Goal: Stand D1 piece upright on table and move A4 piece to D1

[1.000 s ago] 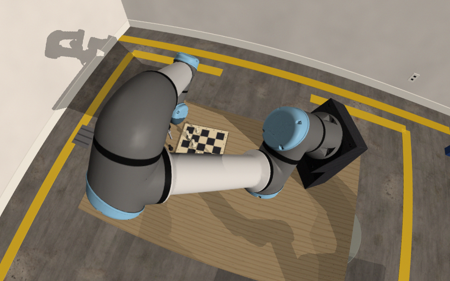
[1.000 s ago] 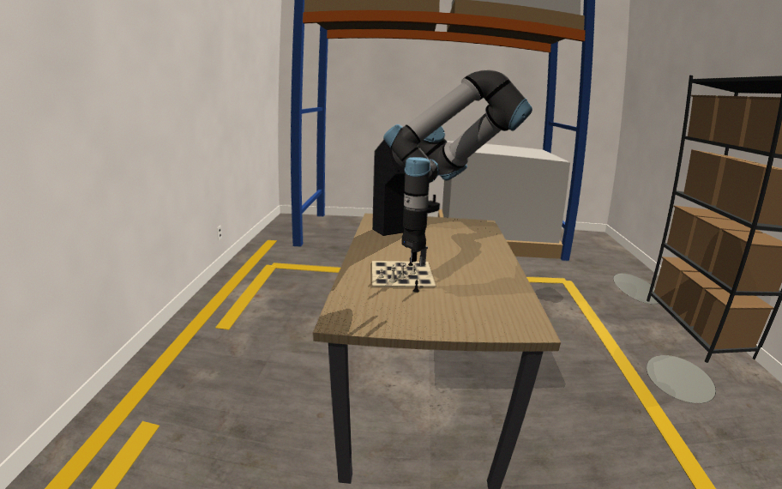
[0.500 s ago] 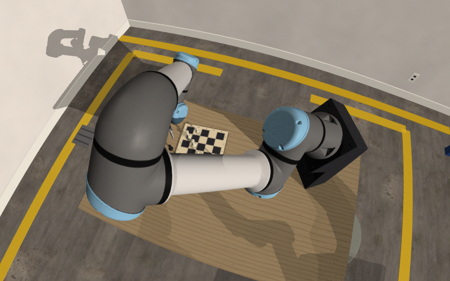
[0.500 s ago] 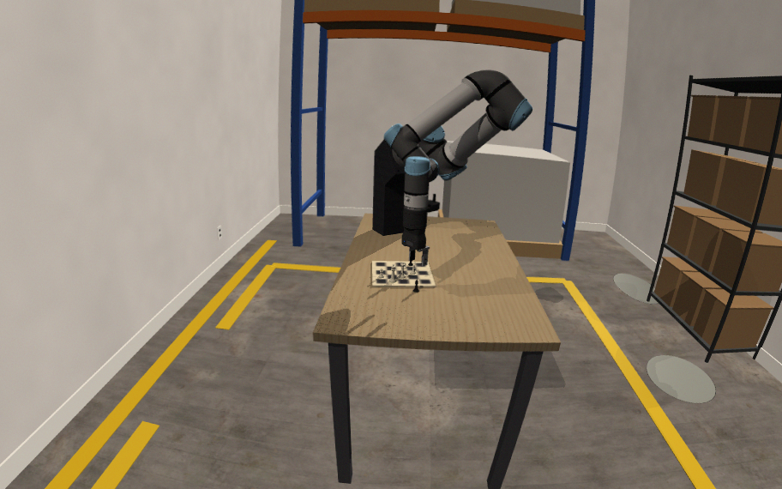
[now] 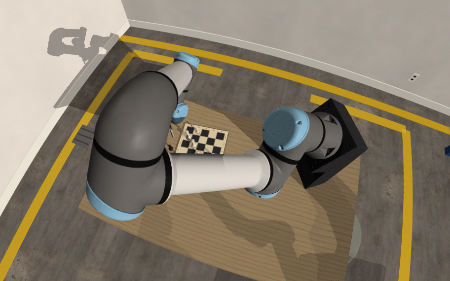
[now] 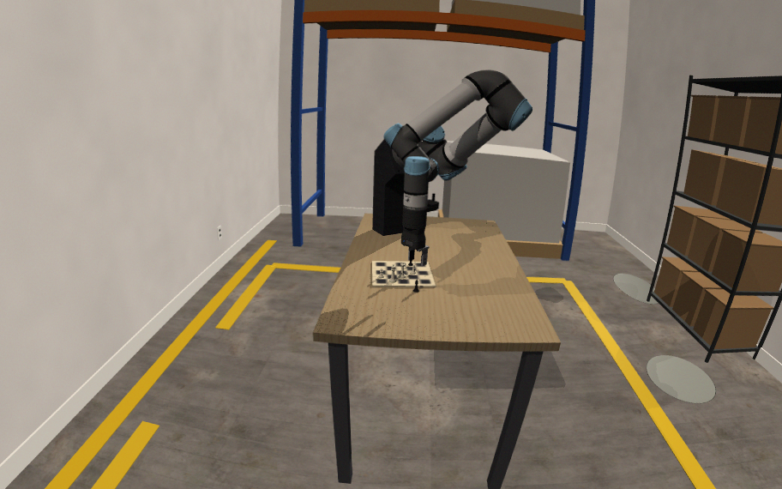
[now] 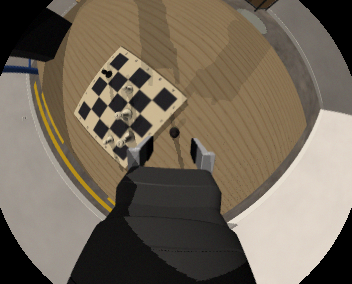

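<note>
Right now my hand is 12 cm past the chessboard, 12 cm above it and 8 cm to the left of it.
</note>
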